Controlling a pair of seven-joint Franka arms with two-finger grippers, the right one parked.
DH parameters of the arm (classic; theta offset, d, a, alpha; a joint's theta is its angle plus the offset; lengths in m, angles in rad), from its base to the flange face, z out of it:
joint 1: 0 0.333 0 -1.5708
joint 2: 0 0 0 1.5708
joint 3: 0 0.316 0.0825 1.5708
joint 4: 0 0 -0.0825 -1.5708
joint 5: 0 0.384 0 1.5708
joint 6: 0 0 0.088 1.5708
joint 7: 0 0.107 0 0
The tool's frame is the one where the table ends.
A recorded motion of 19 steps. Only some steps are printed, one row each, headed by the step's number.
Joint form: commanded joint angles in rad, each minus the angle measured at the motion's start. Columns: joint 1, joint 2, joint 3, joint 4, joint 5, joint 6, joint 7.
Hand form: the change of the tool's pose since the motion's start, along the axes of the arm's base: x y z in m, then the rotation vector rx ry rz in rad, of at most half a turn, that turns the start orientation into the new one. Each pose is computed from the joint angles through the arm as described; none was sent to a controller.
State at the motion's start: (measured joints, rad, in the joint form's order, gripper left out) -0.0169 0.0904 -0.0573 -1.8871 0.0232 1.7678 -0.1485
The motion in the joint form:
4: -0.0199 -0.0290 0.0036 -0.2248 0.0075 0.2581 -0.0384
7: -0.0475 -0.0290 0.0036 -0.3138 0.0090 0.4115 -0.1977
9: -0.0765 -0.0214 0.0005 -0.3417 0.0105 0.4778 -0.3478
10: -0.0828 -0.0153 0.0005 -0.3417 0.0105 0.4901 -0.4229
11: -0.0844 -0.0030 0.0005 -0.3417 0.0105 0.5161 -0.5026
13: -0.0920 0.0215 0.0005 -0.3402 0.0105 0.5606 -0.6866
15: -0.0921 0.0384 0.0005 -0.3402 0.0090 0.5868 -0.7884
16: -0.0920 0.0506 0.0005 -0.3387 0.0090 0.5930 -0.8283
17: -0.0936 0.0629 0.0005 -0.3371 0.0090 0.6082 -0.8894
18: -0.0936 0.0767 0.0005 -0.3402 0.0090 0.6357 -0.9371
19: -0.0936 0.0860 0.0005 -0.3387 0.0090 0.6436 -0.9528
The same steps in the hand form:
4: -0.0243 -0.0077 -0.0662 0.0066 -0.0638 0.0120
7: -0.0330 -0.0222 -0.0931 0.0196 -0.1326 0.1380
9: -0.0361 -0.0392 -0.1036 0.0294 -0.1669 0.2531
10: -0.0352 -0.0428 -0.1058 0.0359 -0.1745 0.3214
11: -0.0326 -0.0442 -0.1102 0.0396 -0.1887 0.3991
13: -0.0281 -0.0492 -0.1188 0.0489 -0.2100 0.5750
15: -0.0256 -0.0498 -0.1256 0.0531 -0.2175 0.6776
16: -0.0247 -0.0499 -0.1311 0.0588 -0.2131 0.7172
17: -0.0231 -0.0512 -0.1357 0.0619 -0.2164 0.7767
18: -0.0216 -0.0515 -0.1421 0.0597 -0.2245 0.8246
19: -0.0206 -0.0517 -0.1458 0.0606 -0.2240 0.8403

